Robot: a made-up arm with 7 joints. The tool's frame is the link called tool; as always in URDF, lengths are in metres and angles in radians.
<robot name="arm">
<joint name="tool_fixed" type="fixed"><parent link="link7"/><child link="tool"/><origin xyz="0 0 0" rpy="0 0.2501 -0.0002"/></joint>
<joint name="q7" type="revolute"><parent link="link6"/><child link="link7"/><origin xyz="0.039 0 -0.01"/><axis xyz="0.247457 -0.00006 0.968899"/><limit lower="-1.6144" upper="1.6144" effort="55" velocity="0.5"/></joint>
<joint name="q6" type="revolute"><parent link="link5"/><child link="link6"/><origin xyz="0.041 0 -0.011"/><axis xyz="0.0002 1 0.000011"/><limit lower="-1.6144" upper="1.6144" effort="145" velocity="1.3"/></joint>
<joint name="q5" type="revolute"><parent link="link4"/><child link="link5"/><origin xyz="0.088 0.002 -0.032"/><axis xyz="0.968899 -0.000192 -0.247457"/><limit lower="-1.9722" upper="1.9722" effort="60" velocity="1.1"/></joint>
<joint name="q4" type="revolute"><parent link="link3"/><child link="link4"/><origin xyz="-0.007 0 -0.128"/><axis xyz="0.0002 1 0.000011"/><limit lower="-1.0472" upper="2.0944" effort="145" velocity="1.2"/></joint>
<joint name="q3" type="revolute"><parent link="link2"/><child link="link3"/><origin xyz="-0.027 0.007 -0.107"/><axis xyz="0.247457 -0.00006 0.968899"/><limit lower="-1.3" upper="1.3" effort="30" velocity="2.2"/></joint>
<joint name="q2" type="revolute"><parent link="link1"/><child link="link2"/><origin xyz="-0.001 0.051 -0.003"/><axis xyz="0.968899 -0.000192 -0.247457"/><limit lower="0" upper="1.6" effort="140" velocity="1.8"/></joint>
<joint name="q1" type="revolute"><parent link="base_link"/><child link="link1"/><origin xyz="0 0 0"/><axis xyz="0.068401 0.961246 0.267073"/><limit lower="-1.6" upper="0.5" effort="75" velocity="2.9"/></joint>
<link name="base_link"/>
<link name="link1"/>
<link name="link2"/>
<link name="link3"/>
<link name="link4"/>
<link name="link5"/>
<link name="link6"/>
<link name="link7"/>
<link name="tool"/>
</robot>
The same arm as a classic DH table. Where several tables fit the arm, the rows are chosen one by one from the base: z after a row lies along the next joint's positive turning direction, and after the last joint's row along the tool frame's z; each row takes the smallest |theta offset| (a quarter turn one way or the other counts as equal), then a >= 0, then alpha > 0; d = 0 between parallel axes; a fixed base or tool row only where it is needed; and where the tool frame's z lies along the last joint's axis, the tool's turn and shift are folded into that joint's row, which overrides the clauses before.
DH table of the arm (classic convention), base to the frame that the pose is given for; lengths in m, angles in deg. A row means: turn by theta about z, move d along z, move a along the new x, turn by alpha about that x. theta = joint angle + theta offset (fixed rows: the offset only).
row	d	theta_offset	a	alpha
base (fixed)	0	-4.07	0	-74.51
q1	0.0482	-75.12	-0.0171	-90
q2	0.0001	74	-0.007	90
q3	-0.2361	90	0.0249	-90
q4	0.002	90	0.0092	90
q5	0.1356	0	0.0005	-90
q6	0	-90	0.0403	90
q7	0	0	0	0
Joint limits (deg, base to tool): -91.67..28.65 0..91.67 -74.48..74.48 -60..120 -113..113 -92.5..92.5 -92.5..92.5

